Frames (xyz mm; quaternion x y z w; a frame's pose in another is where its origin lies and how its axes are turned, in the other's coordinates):
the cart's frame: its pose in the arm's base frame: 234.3 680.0 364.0 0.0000 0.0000 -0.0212 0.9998
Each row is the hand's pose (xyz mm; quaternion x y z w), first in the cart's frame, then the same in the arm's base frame.
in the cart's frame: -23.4 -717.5 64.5 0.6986 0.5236 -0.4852 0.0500
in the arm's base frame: 180.5 -35.9 428.5 0.7095 0.5086 -0.4861 0.0397
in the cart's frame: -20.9 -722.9 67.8 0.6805 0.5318 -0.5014 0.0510
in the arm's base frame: 182.8 -41.4 431.8 0.6917 0.5173 -0.5024 0.0404
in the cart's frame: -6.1 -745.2 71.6 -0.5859 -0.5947 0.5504 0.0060
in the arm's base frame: 196.6 -64.3 435.6 -0.5984 -0.5822 0.5502 0.0177
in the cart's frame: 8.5 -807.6 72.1 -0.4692 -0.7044 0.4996 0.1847
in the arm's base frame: 208.6 -127.2 436.1 -0.4840 -0.6943 0.4956 0.1952
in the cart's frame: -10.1 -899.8 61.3 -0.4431 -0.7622 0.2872 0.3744
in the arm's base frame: 186.1 -218.6 425.3 -0.4592 -0.7527 0.2792 0.3804
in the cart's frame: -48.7 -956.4 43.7 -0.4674 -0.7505 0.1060 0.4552
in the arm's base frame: 145.1 -273.5 407.7 -0.4832 -0.7404 0.0963 0.4573
